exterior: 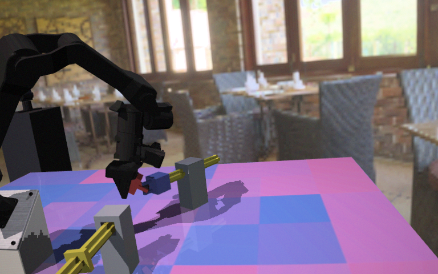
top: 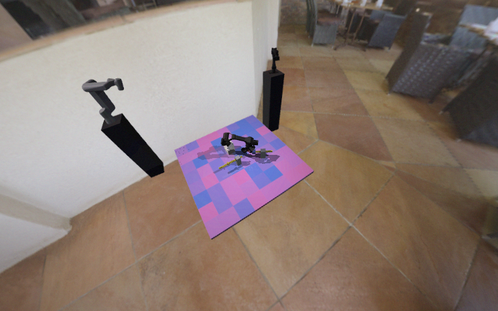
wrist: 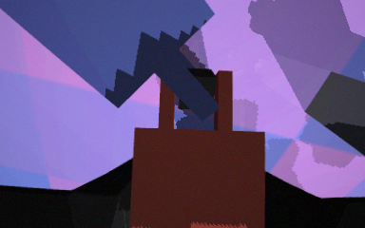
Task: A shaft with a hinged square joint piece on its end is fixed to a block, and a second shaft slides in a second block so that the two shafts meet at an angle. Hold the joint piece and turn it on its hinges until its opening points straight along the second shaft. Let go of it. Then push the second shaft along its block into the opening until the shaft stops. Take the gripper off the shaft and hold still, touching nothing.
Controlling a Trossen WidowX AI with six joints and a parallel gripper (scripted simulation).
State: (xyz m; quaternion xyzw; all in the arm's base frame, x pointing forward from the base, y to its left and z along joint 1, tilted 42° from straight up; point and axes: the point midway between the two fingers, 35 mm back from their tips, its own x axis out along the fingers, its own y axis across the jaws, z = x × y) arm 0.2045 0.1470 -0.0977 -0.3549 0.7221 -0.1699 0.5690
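Now: the red joint piece 2 cm ahead of my gripper tip, 1 cm to the left of it and 3 cm above it.
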